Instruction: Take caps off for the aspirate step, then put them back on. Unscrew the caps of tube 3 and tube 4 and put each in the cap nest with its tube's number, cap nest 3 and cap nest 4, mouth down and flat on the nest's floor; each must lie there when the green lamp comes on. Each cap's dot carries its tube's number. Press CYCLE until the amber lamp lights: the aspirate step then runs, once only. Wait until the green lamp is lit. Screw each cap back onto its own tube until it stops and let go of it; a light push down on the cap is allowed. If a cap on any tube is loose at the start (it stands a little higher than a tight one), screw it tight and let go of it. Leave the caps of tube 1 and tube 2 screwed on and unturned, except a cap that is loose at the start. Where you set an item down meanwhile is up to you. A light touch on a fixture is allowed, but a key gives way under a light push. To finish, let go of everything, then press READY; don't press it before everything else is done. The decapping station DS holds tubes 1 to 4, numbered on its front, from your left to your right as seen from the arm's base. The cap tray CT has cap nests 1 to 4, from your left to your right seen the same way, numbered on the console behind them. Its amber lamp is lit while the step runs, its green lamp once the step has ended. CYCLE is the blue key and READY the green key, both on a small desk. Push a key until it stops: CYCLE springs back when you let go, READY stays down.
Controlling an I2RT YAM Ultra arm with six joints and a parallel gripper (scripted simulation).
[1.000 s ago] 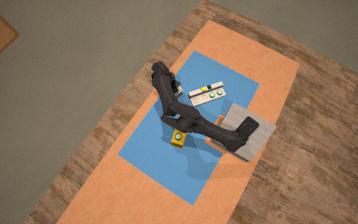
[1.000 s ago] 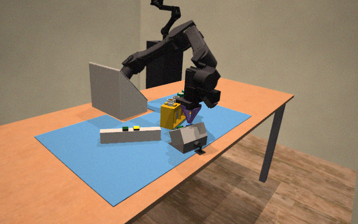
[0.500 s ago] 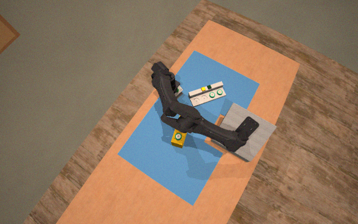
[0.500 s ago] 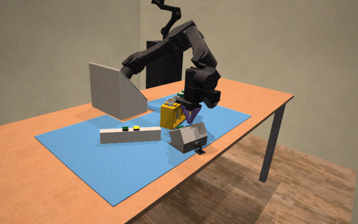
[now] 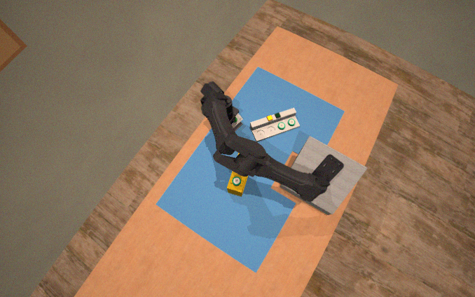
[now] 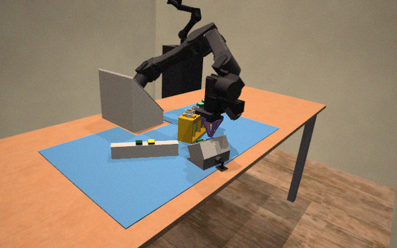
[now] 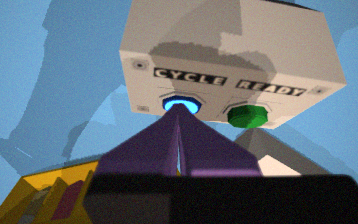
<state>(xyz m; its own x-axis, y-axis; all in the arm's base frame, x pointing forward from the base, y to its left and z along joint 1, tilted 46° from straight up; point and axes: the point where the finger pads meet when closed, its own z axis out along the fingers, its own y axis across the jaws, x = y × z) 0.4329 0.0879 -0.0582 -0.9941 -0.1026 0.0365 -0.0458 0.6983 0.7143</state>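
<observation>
Right now my hand is 10 mm above the blue key. Also, from my hand: green key: 50 mm to the right, 10 mm below; cap 3: 180 mm behind, 170 mm to the right, 60 mm below; cap 2: 170 mm behind, 130 mm to the left, 40 mm above.
</observation>
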